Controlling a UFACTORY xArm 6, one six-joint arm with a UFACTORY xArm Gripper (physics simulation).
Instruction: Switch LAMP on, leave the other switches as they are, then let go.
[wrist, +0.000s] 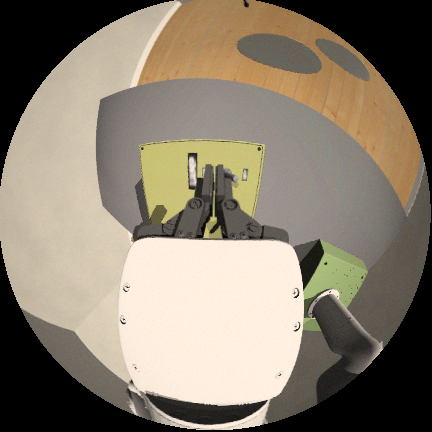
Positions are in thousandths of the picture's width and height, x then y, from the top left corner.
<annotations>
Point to a yellow-green switch panel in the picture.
392, 390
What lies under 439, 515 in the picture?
My gripper.
</annotations>
